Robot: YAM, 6 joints.
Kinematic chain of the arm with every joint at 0, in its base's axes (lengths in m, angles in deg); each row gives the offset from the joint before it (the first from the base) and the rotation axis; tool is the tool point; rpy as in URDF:
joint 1: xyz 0 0 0.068 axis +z
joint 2: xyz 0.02 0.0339 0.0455 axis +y
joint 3: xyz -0.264 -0.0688 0 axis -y
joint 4: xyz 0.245 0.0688 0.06 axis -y
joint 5: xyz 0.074 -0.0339 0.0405 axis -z
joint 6: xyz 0.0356 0 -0.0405 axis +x
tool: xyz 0 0 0 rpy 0 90 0
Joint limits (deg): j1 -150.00..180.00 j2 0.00..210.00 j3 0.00..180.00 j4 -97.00..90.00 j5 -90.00..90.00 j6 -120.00..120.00
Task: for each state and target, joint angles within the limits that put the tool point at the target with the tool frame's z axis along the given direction. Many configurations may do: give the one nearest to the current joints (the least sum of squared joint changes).
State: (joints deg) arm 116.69 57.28 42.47 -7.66 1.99 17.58
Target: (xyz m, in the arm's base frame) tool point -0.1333 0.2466 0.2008 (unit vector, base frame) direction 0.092 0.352 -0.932
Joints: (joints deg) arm 120.26 87.73 57.38 -44.20 14.88 17.58
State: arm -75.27 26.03 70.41 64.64 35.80 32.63
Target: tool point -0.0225 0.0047 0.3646 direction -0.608 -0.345 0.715
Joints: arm -87.12 0.14 24.94 41.49 38.65 32.63
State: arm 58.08 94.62 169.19 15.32 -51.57 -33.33
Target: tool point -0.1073 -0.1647 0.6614 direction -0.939 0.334 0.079
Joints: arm 67.30 77.07 179.28 22.24 -84.50 -33.33
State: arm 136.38 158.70 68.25 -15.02 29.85 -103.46
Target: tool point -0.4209 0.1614 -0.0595 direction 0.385 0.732 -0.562
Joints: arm 162.70 164.20 112.99 -53.73 54.43 -103.46
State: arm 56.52 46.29 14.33 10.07 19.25 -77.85
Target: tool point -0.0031 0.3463 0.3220 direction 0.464 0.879 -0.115
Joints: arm 93.56 84.19 61.28 15.19 31.16 -77.85
